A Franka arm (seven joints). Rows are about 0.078 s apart.
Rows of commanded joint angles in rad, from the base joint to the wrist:
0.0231 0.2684 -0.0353 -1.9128 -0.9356 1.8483 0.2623
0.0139 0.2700 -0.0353 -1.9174 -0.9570 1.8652 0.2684
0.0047 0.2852 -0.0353 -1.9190 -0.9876 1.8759 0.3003
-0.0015 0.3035 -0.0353 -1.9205 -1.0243 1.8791 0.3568
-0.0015 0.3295 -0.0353 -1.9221 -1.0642 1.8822 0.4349
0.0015 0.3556 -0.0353 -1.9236 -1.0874 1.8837 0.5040
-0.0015 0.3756 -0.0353 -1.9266 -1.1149 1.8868 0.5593
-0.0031 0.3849 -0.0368 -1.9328 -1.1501 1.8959 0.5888
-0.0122 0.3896 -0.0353 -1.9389 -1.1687 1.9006 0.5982
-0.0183 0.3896 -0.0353 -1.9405 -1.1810 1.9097 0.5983
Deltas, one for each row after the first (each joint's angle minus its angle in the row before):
-0.0092 0.0016 0.0000 -0.0046 -0.0214 0.0169 0.0061
-0.0092 0.0152 0.0000 -0.0016 -0.0306 0.0107 0.0319
-0.0062 0.0183 0.0000 -0.0015 -0.0367 0.0032 0.0565
0.0000 0.0260 0.0000 -0.0016 -0.0399 0.0031 0.0781
0.0030 0.0261 0.0000 -0.0015 -0.0232 0.0015 0.0691
-0.0030 0.0200 0.0000 -0.0030 -0.0275 0.0031 0.0553
-0.0016 0.0093 -0.0015 -0.0062 -0.0352 0.0091 0.0295
-0.0091 0.0047 0.0015 -0.0061 -0.0186 0.0047 0.0094
-0.0061 0.0000 0.0000 -0.0016 -0.0123 0.0091 0.0001

